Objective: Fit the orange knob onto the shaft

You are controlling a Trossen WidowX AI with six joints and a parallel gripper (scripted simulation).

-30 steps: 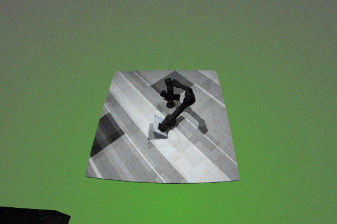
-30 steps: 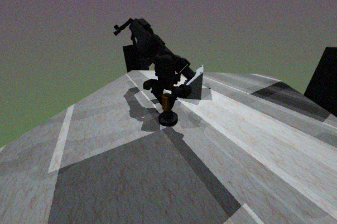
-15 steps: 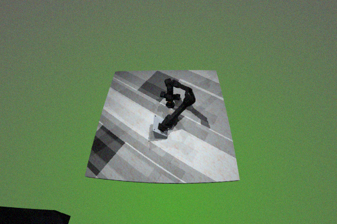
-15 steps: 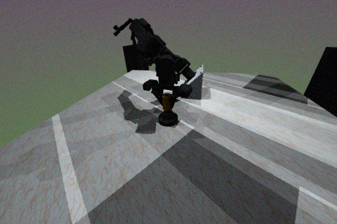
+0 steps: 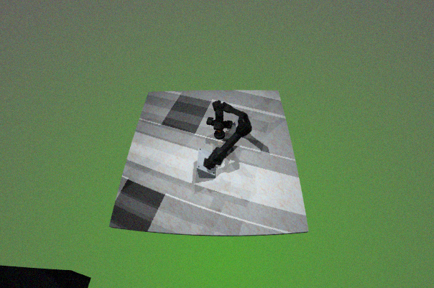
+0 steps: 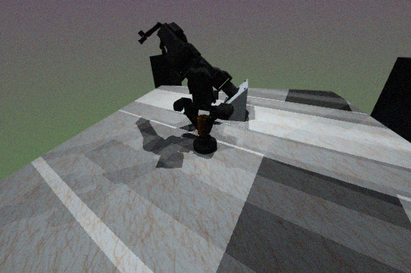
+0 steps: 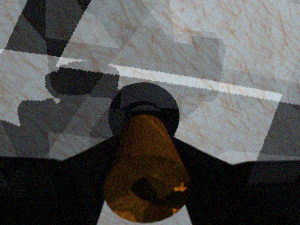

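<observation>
Now: the orange knob 20 mm above my gripper tip. The rest, counted from my gripper tip: dark round pedestal (40 mm below).
</observation>
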